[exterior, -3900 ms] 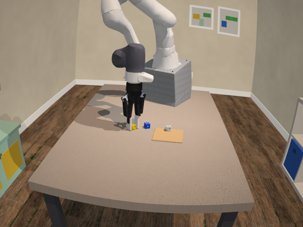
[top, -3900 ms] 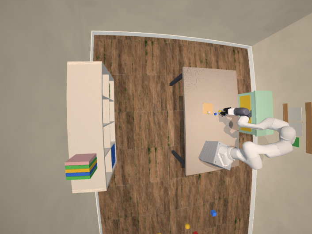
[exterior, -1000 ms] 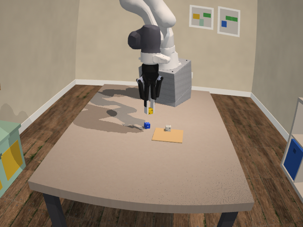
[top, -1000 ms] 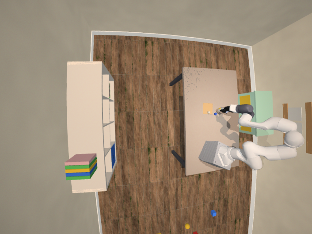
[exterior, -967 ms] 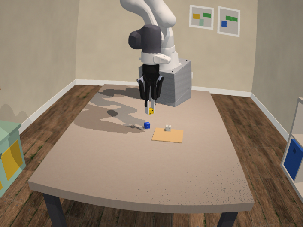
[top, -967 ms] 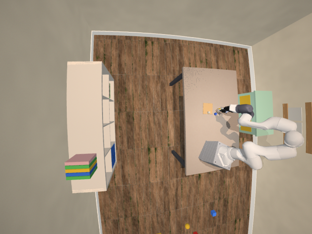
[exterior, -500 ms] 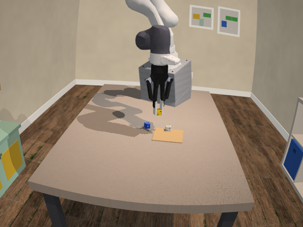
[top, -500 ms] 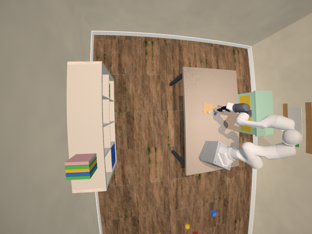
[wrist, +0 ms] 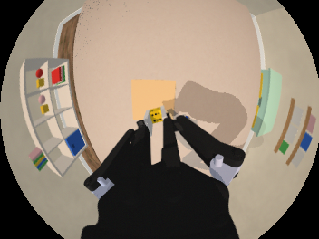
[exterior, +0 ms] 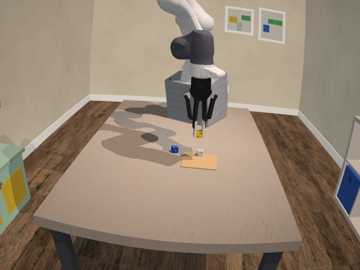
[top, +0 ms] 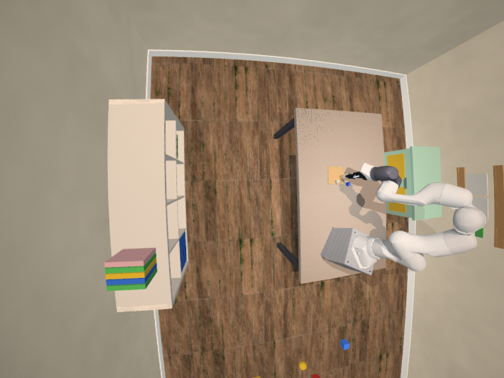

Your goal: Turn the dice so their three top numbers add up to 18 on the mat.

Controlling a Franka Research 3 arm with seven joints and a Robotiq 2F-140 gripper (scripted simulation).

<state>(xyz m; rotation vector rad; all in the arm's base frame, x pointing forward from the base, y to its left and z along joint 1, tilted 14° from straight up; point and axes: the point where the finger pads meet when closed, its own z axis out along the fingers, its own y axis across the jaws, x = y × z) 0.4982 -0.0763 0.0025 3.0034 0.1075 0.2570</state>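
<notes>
The mat is 140 mm below my hand, 10 mm to the left of it and 10 mm ahead of it. The rest, counted from my hand: blue die (130 mm below, 90 mm behind, 80 mm to the right); white die (120 mm below, 40 mm behind, 20 mm to the left); yellow die (20 mm below).
</notes>
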